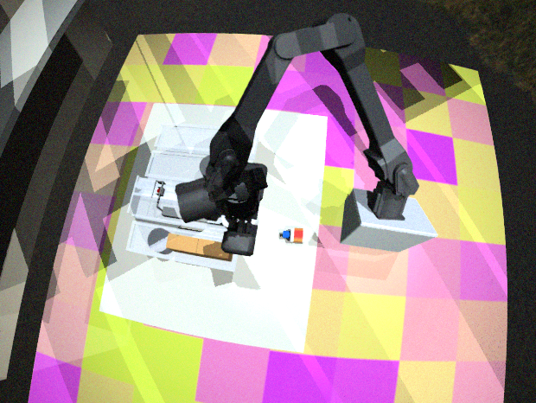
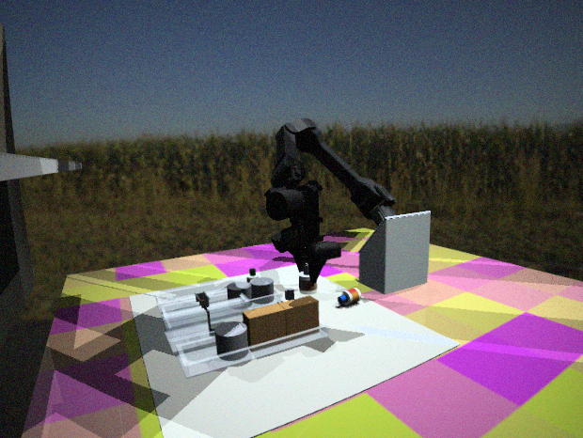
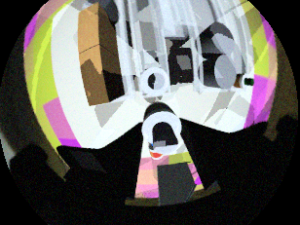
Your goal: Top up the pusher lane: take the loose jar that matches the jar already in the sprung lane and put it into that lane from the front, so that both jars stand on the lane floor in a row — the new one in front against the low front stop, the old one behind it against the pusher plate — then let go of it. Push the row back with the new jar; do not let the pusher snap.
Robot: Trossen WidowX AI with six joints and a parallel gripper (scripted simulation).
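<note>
Now: gripper tip 20 cm short of the clear lane rack, 5 cm to the left of it and 6 cm above it. Round my gripper tip: red mark: 23 cm ahead, 7 cm to the right, 1 cm below.
</note>
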